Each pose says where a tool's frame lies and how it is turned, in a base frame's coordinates. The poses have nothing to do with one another.
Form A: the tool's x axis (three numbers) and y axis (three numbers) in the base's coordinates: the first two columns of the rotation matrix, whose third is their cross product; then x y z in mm.
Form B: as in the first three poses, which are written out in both.
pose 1, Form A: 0.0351 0.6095 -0.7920 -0.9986 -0.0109 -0.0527 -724.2 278.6 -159.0
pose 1, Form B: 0.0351 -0.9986 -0.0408 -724.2; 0.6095 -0.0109 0.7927 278.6; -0.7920 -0.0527 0.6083 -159.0; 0 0 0 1
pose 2, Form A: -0.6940 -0.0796 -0.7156 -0.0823 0.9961 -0.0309 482.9 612.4 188.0
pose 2, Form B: -0.6940 -0.0823 0.7153 482.9; -0.0796 0.9961 0.0374 612.4; -0.7156 -0.0309 -0.6978 188.0; 0 0 0 1
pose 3, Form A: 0.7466 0.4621 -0.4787 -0.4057 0.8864 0.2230 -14.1 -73.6 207.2
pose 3, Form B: 0.7466 -0.4057 0.5274 -14.1; 0.4621 0.8864 0.0277 -73.6; -0.4787 0.2230 0.8493 207.2; 0 0 0 1
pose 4, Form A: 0.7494 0.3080 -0.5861 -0.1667 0.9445 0.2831 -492.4 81.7 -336.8
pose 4, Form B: 0.7494 -0.1667 0.6408 -492.4; 0.3080 0.9445 -0.1145 81.7; -0.5861 0.2831 0.7592 -336.8; 0 0 0 1
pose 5, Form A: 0.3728 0.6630 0.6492 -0.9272 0.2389 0.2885 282.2 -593.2 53.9
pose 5, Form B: 0.3728 -0.9272 0.0362 282.2; 0.6630 0.2389 -0.7095 -593.2; 0.6492 0.2885 0.7038 53.9; 0 0 0 1
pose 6, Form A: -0.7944 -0.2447 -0.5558 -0.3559 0.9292 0.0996 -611.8 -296.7 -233.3
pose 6, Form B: -0.7944 -0.3559 0.4921 -611.8; -0.2447 0.9292 0.2769 -296.7; -0.5558 0.0996 -0.8252 -233.3; 0 0 0 1
